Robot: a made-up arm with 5 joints. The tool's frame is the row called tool. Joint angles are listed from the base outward.
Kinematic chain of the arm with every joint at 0, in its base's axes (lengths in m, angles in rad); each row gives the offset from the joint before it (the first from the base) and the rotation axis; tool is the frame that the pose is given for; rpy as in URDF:
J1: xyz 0 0 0.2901 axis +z
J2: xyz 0 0 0 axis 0 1 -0.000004
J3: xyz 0.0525 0 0.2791 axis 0 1 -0.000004
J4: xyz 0.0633 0 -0.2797 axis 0 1 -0.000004
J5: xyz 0.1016 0 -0.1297 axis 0 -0.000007 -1
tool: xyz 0 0 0 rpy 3.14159 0 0
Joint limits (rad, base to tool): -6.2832..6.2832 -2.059..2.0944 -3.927..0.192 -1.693..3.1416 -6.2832..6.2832
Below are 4 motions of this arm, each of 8 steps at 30 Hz.
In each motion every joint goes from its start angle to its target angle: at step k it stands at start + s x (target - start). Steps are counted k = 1, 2, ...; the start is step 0. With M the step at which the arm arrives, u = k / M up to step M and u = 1 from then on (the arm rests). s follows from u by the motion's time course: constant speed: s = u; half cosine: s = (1 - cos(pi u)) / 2; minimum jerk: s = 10 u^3 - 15 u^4 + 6 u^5.
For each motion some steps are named. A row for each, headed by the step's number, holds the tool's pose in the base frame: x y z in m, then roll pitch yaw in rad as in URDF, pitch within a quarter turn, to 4 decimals.
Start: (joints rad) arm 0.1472 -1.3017 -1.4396 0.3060 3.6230
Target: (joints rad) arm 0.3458 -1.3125 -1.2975 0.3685 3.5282
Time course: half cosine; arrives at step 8
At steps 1, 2, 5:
1: -0.1926 -0.0300 0.8614 0.3789 0.6203 0.7553
2: -0.1847 -0.0329 0.8601 0.3866 0.6415 0.7737
5: -0.1451 -0.0424 0.8517 0.4236 0.7496 0.8692

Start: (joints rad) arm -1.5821 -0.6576 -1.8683 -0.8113 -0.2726
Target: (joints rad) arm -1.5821 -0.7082 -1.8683 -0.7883 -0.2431
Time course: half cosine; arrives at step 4
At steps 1, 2, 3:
1: 0.0017 0.1483 0.9148 -0.0536 0.1924 1.2860
2: 0.0018 0.1586 0.9131 -0.0541 0.2024 1.2961
3: 0.0019 0.1689 0.9112 -0.0545 0.2124 1.3063

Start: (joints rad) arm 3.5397 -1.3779 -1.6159 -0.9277 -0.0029
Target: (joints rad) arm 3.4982 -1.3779 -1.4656 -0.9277 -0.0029
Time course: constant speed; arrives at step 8
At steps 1, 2, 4, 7, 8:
1: 0.4092 0.1696 0.7053 -0.0028 0.7611 0.3889
2: 0.4046 0.1653 0.7086 -0.0027 0.7423 0.3838
4: 0.3953 0.1567 0.7149 -0.0025 0.7048 0.3736
7: 0.3806 0.1440 0.7235 -0.0022 0.6484 0.3582
8: 0.3755 0.1399 0.7261 -0.0021 0.6296 0.3530

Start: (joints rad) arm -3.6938 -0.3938 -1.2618 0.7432 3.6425
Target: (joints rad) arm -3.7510 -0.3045 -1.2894 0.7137 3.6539
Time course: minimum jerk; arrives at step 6
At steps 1, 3, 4, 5, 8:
1: -0.3236 0.2003 0.6551 2.5867 0.7657 -1.2839
3: -0.3298 0.2164 0.6470 2.5962 0.7518 -1.3073
4: -0.3333 0.2267 0.6416 2.6020 0.7431 -1.3220
5: -0.3352 0.2330 0.6382 2.6055 0.7378 -1.3309
8: -0.3356 0.2343 0.6375 2.6062 0.7368 -1.3327

